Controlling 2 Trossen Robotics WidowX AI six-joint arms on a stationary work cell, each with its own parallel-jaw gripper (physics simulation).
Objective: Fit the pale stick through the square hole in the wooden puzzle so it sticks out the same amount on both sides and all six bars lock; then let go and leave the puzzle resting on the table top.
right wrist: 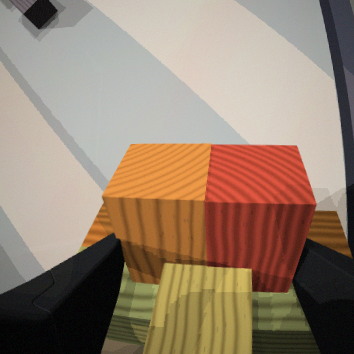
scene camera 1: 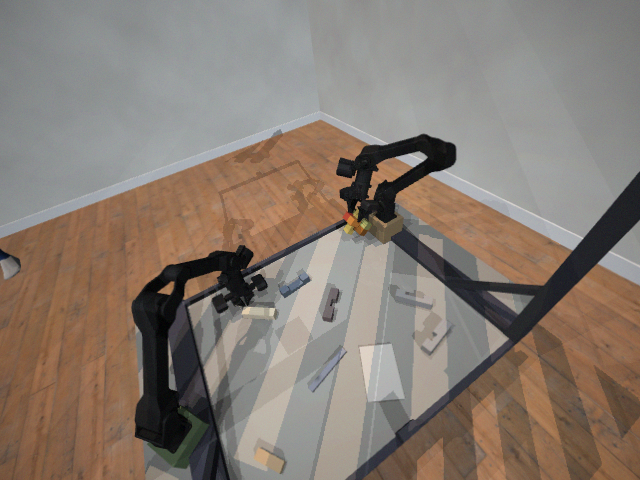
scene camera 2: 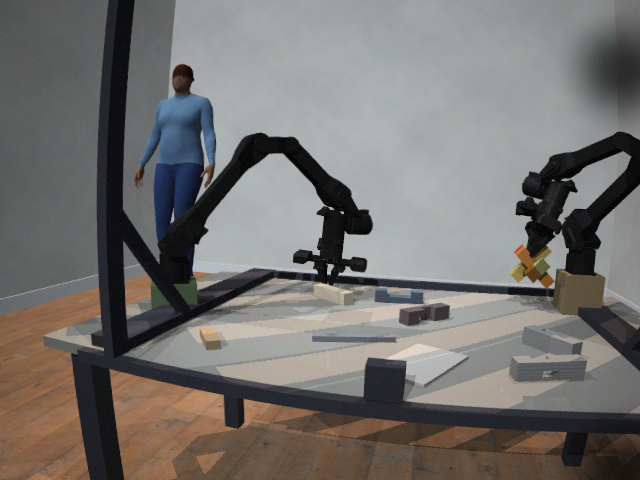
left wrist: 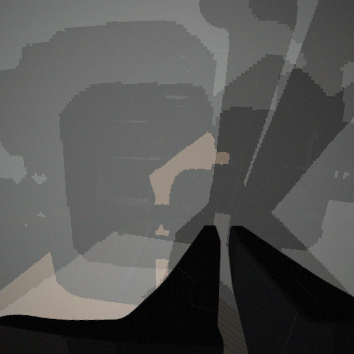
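Where they show: left gripper, fingertip midpoint: (scene camera 1: 246, 305) (left wrist: 221, 236); right gripper, fingertip midpoint: (right wrist: 207, 246) (scene camera 1: 354, 219) (scene camera 2: 528, 257); left arm's base, origin of the base link: (scene camera 1: 175, 432) (scene camera 2: 173, 281); right arm's base, origin of the base link: (scene camera 1: 385, 216) (scene camera 2: 580, 272).
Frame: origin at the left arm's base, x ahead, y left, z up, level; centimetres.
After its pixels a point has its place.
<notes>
The pale stick (scene camera 1: 259, 312) @(x 37.9, y 1.3, z -3.2 cm) (scene camera 2: 333, 293) @(x 37.5, y -0.4, z -4.0 cm) lies flat on the table top; a strip of its grained side (left wrist: 233, 327) @(x 38.3, y 6.2, z -5.1 cm) shows between the fingers in the left wrist view. My left gripper (scene camera 1: 246, 304) @(x 39.3, y 9.6, z -6.1 cm) (scene camera 2: 329, 282) @(x 39.3, y 9.6, z -6.1 cm) (left wrist: 221, 236) @(x 39.3, y 9.6, z -6.1 cm) points down at the stick's back side, its fingers almost together with a thin gap and nothing held. My right gripper (scene camera 2: 533, 252) @(x 84.4, y -16.5, z 6.1 cm) (right wrist: 207, 246) @(x 84.4, y -16.5, z 6.1 cm) is shut on the wooden puzzle (scene camera 1: 356, 223) @(x 82.1, y -18.4, z 6.2 cm) (scene camera 2: 531, 266) (right wrist: 160, 222) @(x 82.9, y -17.0, z 8.2 cm), a cross of orange, red, yellow and green bars, held tilted above the table's back edge beside the arm's base. I cannot make out the square hole.
A blue notched bar (scene camera 1: 294, 284) @(x 53.5, y -3.7, z -4.7 cm) (scene camera 2: 398, 296) @(x 53.1, y -4.3, z -4.7 cm) and a dark brown one (scene camera 1: 330, 305) @(x 49.9, y -20.7, z -3.5 cm) (scene camera 2: 424, 314) @(x 49.7, y -22.2, z -4.3 cm) lie right of the stick. Nearer are a thin bluish bar (scene camera 1: 326, 368) @(x 31.1, y -27.7, z -5.2 cm), a white sheet (scene camera 1: 381, 373) @(x 36.4, y -42.8, z -5.7 cm), two grey bars (scene camera 2: 552, 339) @(x 62.0, y -47.0, z -3.7 cm) (scene camera 2: 547, 367) @(x 51.6, y -55.9, z -4.1 cm) and a tan block (scene camera 1: 269, 459) @(x 6.2, y -23.9, z -4.7 cm) (scene camera 2: 210, 338) @(x 5.9, y -26.3, z -4.7 cm).
</notes>
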